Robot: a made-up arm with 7 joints.
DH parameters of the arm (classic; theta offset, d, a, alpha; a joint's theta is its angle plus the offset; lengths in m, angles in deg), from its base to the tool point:
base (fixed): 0 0 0 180
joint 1: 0 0.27 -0.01 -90
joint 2: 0 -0.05 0.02 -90
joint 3: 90 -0.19 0.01 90
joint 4: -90 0.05 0.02 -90
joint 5: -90 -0.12 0.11 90
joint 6: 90 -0.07 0.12 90
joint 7: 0 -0.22 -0.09 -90
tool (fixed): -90 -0.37 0 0
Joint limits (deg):
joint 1: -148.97..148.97
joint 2: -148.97..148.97
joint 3: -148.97..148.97
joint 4: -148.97..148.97
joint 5: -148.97..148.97
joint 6: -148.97..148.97
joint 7: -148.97..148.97
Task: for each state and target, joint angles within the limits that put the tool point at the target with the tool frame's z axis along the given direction. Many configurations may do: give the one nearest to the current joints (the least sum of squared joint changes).
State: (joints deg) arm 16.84 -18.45 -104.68 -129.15 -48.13 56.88 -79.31
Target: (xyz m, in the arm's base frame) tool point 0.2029 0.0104 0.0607 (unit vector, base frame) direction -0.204 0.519 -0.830
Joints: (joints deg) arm -19.61 13.05 -68.41 -142.16 2.81 52.34 -52.08
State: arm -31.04 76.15 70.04 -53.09 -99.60 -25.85 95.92
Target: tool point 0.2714 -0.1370 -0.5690 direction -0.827 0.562 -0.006
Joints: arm -52.08 61.68 114.35 -36.64 -106.41 -52.36 146.60
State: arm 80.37 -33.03 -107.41 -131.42 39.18 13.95 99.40
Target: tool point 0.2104 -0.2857 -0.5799 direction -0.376 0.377 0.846
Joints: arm 110.11 -11.76 -148.97 -131.34 7.13 40.68 106.43
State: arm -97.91 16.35 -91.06 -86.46 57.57 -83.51 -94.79
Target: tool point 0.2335 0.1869 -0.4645 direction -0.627 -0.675 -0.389
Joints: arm -85.19 36.87 -103.58 -113.38 70.61 -70.80 -129.69
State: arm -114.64 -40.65 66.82 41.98 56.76 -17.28 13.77
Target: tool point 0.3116 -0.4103 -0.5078 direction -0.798 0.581 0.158
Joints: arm -124.72 -22.71 45.32 17.96 66.94 -53.81 16.44
